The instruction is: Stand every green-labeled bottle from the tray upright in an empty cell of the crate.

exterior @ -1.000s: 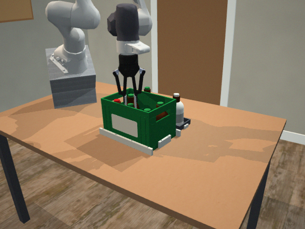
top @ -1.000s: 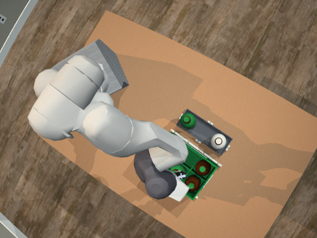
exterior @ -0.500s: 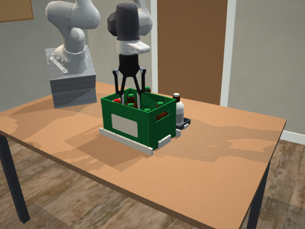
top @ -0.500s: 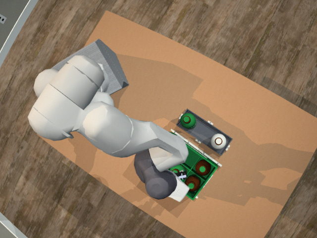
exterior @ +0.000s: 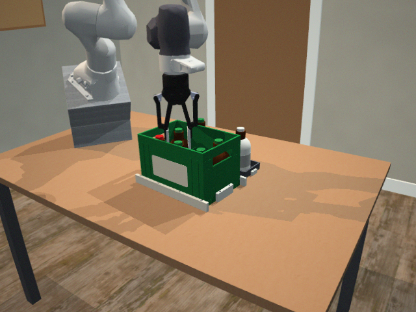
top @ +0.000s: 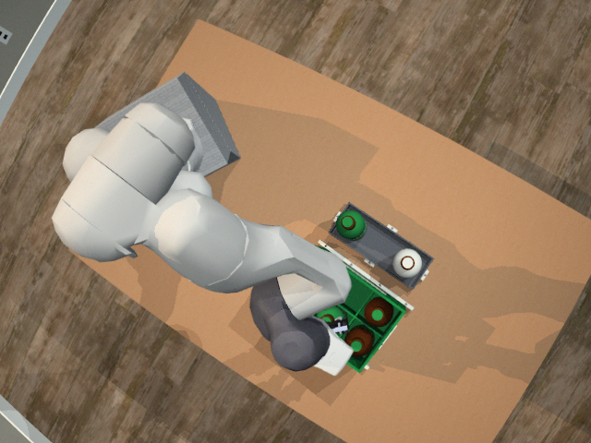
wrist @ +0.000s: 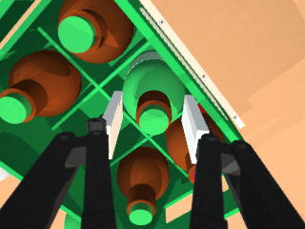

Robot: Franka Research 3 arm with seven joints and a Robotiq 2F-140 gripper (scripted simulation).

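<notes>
My gripper is now 10 mm short of the green crate, 50 mm to the right of it and 90 mm above it. Round my hand: white-labeled bottle (120 mm ahead, 210 mm to the left, 90 mm below); then grey tray (40 mm ahead, 230 mm to the left, 160 mm below).
</notes>
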